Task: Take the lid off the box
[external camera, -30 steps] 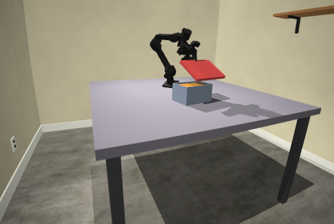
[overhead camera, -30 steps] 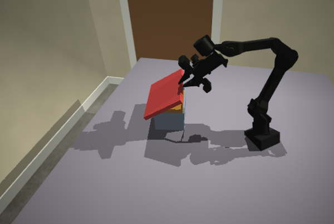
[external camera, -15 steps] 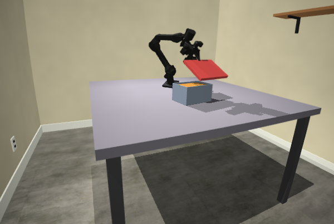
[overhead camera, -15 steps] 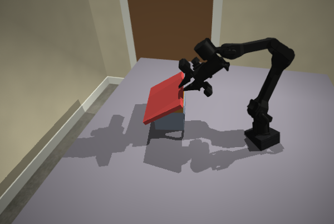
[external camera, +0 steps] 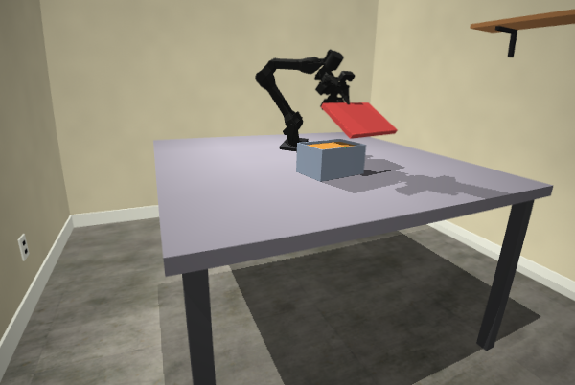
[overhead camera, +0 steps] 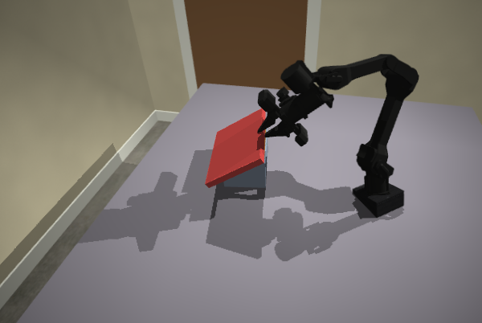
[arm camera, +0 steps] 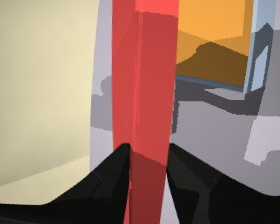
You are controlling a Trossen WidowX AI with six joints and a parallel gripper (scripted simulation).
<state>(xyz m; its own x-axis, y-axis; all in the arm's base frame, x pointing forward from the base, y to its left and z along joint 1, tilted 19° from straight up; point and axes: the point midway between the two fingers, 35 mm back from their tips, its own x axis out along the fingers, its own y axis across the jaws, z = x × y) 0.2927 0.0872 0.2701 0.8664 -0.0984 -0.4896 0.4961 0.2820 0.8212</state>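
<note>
Right now my hand is 100 mm short of the lid, 10 mm to the right of it and 60 mm above it. From my hand the other things lie so: storage box 90 mm ahead, 120 mm to the right, 200 mm below.
</note>
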